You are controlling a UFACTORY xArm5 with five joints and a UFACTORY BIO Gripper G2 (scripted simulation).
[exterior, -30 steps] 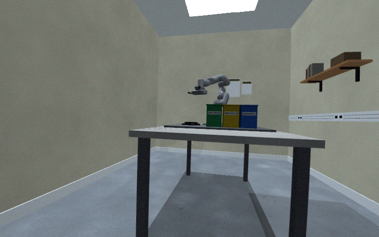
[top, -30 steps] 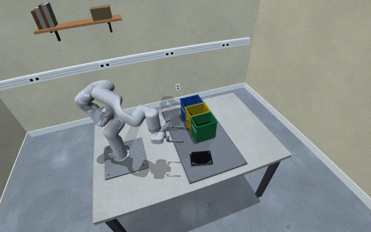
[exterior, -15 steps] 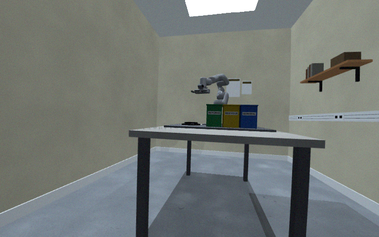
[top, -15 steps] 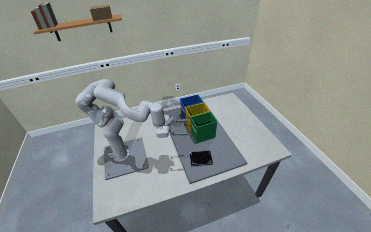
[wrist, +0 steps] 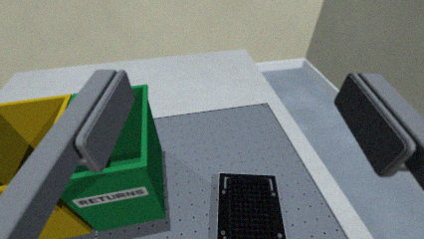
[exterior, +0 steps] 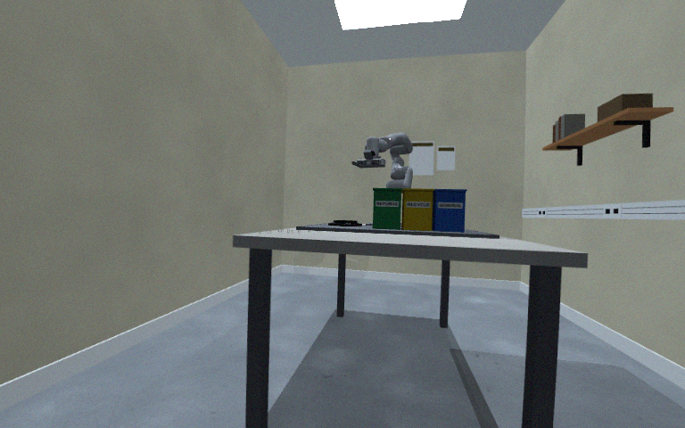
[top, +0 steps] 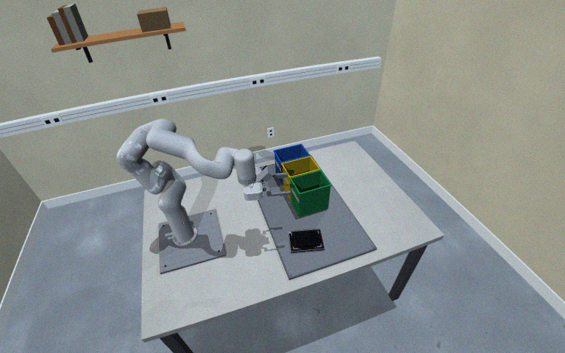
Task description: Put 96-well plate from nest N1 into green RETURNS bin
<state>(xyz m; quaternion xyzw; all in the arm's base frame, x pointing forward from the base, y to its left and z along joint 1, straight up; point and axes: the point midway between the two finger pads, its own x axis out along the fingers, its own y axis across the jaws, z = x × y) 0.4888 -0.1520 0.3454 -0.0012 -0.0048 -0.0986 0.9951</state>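
The black 96-well plate lies 32 cm below my hand, 8 cm ahead of it and 7 cm to the right of it. From my hand the other things lie so: plate nest N1: 34 cm below, 8 cm ahead, 7 cm to the right; green RETURNS bin: 25 cm below, 19 cm ahead, 14 cm to the left; yellow RECYCLE bin: 28 cm to the left, 25 cm below, 18 cm ahead.
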